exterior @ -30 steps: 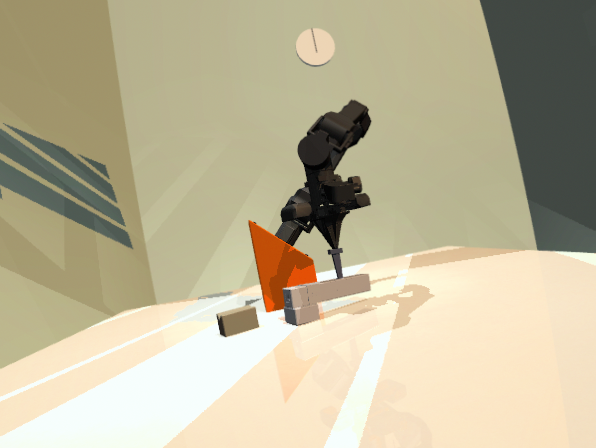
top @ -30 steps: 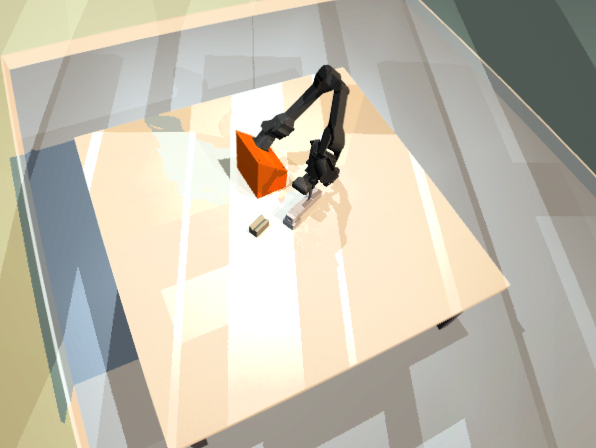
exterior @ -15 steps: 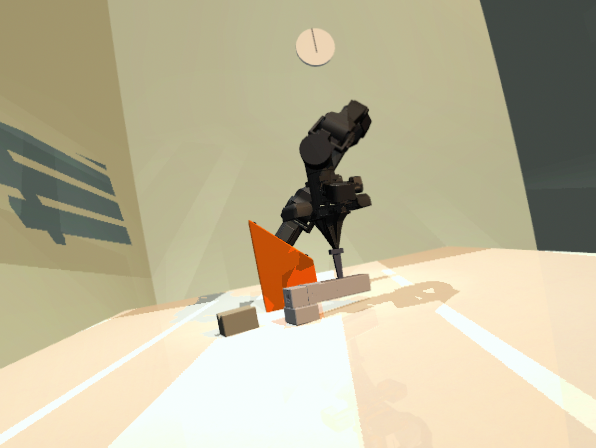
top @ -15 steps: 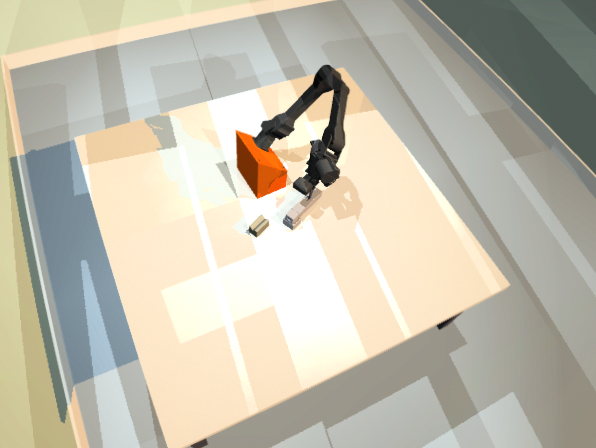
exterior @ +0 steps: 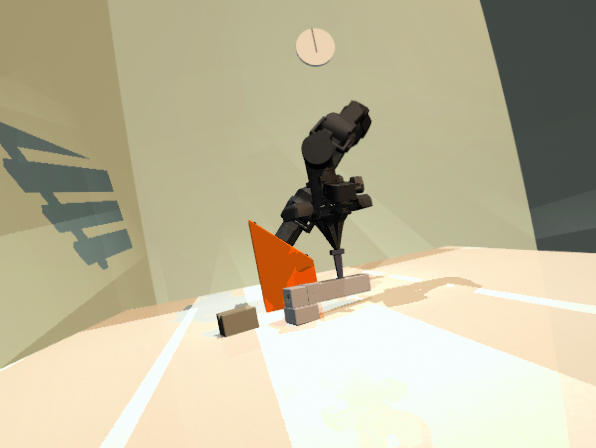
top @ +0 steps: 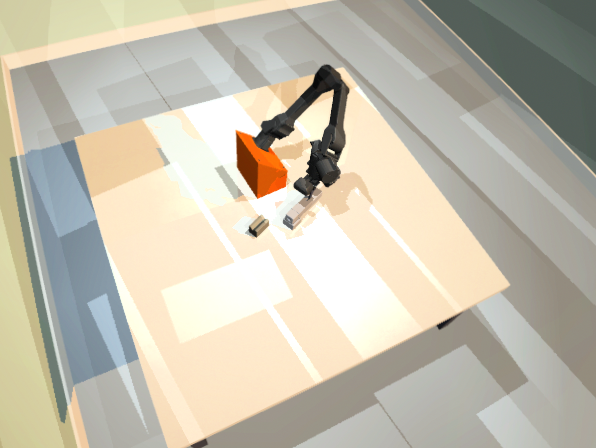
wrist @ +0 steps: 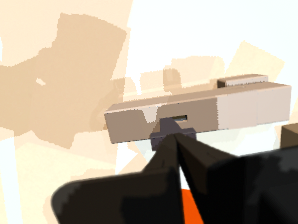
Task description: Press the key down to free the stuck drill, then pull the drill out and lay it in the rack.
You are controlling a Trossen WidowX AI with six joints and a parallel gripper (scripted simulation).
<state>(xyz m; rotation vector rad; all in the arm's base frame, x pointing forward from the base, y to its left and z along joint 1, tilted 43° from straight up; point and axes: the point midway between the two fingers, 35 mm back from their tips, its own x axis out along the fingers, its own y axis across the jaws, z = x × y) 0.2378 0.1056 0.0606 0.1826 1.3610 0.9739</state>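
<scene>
The drill is 2 cm ahead of my gripper tip, 5 cm to the right of it and 7 cm below it. The rest, counted from my gripper tip: t-shaped key (3 cm below); then rack block (3 cm ahead, 22 cm to the right, 10 cm below); then housing block (1 cm ahead, 4 cm to the right, 8 cm below).
</scene>
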